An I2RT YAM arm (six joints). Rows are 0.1 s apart.
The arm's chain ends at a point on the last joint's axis. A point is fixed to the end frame.
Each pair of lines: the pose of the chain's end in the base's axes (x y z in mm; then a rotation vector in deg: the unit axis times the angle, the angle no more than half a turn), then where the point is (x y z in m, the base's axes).
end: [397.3 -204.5 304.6 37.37 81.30 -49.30]
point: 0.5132 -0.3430 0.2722
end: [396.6 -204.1 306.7 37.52 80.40 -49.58]
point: 0.5120 -0.3435 0.2767
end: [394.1 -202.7 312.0 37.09 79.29 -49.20]
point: 0.5111 -0.3416 0.2855
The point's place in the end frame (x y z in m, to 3 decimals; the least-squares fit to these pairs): 0.043 0.022 0.177
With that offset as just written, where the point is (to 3 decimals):
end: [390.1 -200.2 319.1 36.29 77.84 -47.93]
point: 0.511 -0.337 0.297
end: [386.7 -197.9 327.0 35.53 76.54 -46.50]
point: 0.511 -0.332 0.309
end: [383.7 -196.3 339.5 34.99 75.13 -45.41]
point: 0.511 -0.328 0.326
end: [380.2 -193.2 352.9 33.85 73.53 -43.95]
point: 0.511 -0.322 0.345
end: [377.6 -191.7 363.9 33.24 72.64 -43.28]
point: 0.510 -0.319 0.360
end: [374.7 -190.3 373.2 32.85 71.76 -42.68]
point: 0.508 -0.316 0.372
